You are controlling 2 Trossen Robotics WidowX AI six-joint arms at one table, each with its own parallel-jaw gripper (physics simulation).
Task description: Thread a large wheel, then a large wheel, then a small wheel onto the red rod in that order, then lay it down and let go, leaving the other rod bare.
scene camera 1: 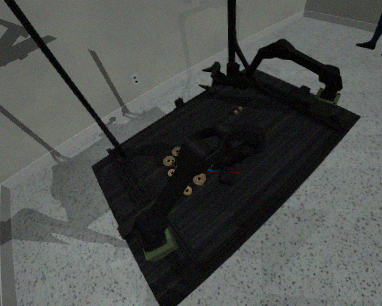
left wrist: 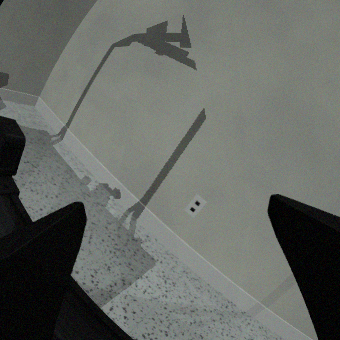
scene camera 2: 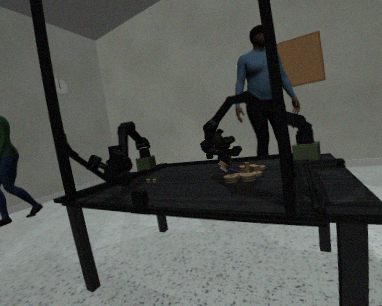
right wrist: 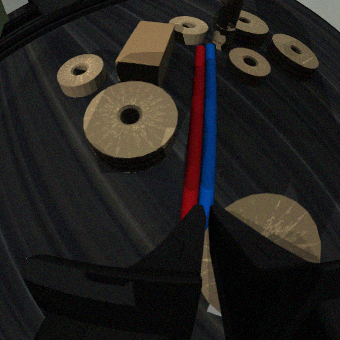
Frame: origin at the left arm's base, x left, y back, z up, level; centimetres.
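Seen in the pictures: left gripper, fingertip midpoint: [scene camera 1: 200,77] [left wrist: 178,209] [scene camera 2: 101,174]; right gripper, fingertip midpoint: [scene camera 1: 212,168] [scene camera 2: 230,165] [right wrist: 204,213]; left arm's base at its link origin: [scene camera 1: 327,95] [scene camera 2: 145,157]; right arm's base at its link origin: [scene camera 1: 155,238] [scene camera 2: 305,143].
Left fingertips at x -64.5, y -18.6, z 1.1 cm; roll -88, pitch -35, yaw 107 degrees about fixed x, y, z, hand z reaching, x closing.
Observation:
Offsets run from my left fingertips to a thing's top centre. "spot": to the spot under its first point. Level surfaces: height alone.
The red rod {dx +37.2, dy -43.9, dz -10.3 cm} [right wrist: 196,125] [scene camera 1: 235,172] and the blue rod {dx +32.7, dy -45.8, dz -10.3 cm} [right wrist: 209,125] [scene camera 1: 212,170] lie side by side. My right gripper [right wrist: 204,213] is shut over their near part, apparently holding neither; its fingers hide the rods' near ends. A large wheel {dx +36.5, dy -49.4, dz -9.2 cm} [right wrist: 102,130] [scene camera 1: 195,181] lies left of the rods in the right wrist view. Another large wheel {dx +38.6, dy -39.2, dz -5.4 cm} [right wrist: 282,220] is partly hidden by the right-hand finger. A small wheel {dx +35.4, dy -56.4, dz -10.0 cm} [right wrist: 69,80] [scene camera 1: 185,193] lies at upper left in the right wrist view. My left gripper [left wrist: 178,209] [scene camera 1: 204,78] is open and empty, far from the parts.
In the right wrist view, a wooden block {dx +31.0, dy -53.0, dz -8.3 cm} [right wrist: 147,37] stands behind the large wheel. More wheels {dx +24.8, dy -46.7, dz -10.0 cm} [right wrist: 242,67] {dx +18.7, dy -44.0, dz -9.2 cm} [right wrist: 287,55] {dx +24.2, dy -54.0, dz -10.0 cm} [right wrist: 197,25] lie beyond the rods, near a dark upright piece {spot: dx +24.0, dy -50.2, dz -7.2 cm} [right wrist: 228,15]. Two tiny pale pieces {dx +28.2, dy -2.2, dz -9.5 cm} [scene camera 1: 240,108] {dx +27.7, dy -5.9, dz -9.5 cm} [scene camera 2: 154,181] lie elsewhere on the table {dz -11.3 cm} [scene camera 1: 280,170].

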